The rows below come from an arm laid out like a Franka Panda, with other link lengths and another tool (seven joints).
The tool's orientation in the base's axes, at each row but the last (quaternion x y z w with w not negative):
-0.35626, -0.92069, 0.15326, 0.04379
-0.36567, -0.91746, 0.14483, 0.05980
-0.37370, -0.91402, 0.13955, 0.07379
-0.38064, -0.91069, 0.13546, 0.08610
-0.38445, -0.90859, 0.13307, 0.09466
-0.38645, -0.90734, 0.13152, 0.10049
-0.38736, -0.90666, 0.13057, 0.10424
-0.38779, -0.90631, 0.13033, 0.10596
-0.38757, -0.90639, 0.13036, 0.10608
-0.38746, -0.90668, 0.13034, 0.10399
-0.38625, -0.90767, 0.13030, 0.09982
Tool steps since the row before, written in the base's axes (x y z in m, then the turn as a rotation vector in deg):
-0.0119, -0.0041, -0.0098, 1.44, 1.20, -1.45
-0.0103, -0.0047, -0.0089, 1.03, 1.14, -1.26
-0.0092, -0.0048, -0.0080, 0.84, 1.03, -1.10
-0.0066, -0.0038, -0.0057, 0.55, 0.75, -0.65
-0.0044, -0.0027, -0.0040, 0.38, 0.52, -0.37
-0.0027, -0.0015, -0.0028, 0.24, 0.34, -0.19
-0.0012, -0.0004, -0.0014, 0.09, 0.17, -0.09
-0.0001, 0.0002, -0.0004, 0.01, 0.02, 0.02
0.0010, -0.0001, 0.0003, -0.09, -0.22, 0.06
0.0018, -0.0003, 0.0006, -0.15, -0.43, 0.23
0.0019, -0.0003, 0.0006, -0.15, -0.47, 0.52
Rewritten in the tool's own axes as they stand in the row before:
0.0064, -0.0074, 0.0126, -0.22, 2.22, 0.80
0.0042, -0.0072, 0.0117, 0.03, 1.85, 0.72
0.0029, -0.0069, 0.0108, 0.09, 1.60, 0.64
0.0016, -0.0052, 0.0078, 0.12, 1.08, 0.34
0.0008, -0.0035, 0.0055, 0.09, 0.72, 0.16
0.0005, -0.0019, 0.0037, 0.07, 0.45, 0.06
0.0004, -0.0006, 0.0017, 0.06, 0.20, 0.03
0.0002, 0.0002, 0.0004, 0.01, 0.01, -0.02
-0.0007, 0.0005, -0.0006, -0.09, -0.23, 0.00
-0.0014, 0.0008, -0.0010, -0.19, -0.46, -0.11
-0.0015, 0.0009, -0.0011, -0.20, -0.58, -0.37

